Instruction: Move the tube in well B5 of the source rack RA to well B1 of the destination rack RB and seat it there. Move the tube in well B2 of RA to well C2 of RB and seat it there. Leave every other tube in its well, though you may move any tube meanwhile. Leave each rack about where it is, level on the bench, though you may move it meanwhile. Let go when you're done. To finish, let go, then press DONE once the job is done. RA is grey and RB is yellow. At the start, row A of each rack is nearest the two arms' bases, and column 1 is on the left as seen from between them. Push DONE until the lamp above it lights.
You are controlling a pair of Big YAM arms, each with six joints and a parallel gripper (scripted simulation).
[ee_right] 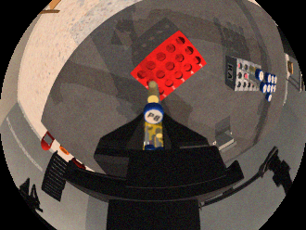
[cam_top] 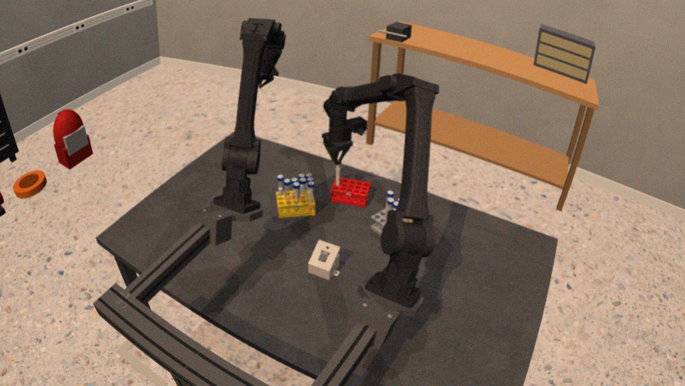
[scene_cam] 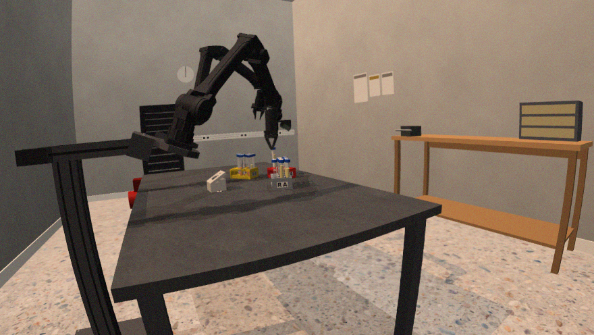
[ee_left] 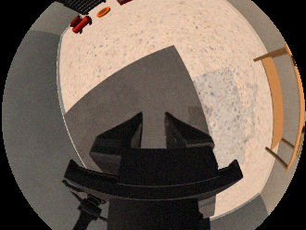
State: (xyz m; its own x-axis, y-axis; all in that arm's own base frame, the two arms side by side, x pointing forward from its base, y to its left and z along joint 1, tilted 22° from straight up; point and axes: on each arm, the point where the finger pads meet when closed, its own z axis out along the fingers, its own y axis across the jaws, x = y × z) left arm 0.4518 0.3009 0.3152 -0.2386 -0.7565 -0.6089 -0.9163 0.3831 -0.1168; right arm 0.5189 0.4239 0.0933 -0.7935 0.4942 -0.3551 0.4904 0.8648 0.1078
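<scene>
My right gripper is now 30 mm short of the red rack, 50 mm to the left of it and 130 mm above it.
</scene>
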